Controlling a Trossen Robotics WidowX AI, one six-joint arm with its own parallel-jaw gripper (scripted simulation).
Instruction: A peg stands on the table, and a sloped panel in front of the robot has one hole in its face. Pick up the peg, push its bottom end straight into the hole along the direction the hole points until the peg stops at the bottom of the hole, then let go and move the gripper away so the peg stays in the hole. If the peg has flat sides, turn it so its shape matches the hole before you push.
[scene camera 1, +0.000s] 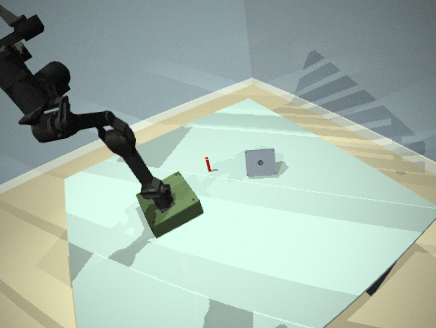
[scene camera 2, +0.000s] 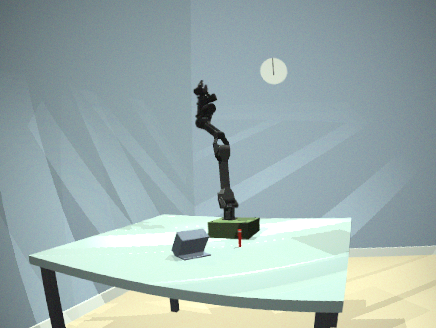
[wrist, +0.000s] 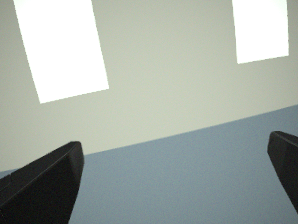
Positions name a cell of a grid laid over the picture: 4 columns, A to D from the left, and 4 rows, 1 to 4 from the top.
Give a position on a grey sloped panel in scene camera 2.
At B3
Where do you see my gripper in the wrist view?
C3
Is my gripper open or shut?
Open.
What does my gripper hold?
Nothing.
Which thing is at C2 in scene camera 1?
A grey sloped panel.
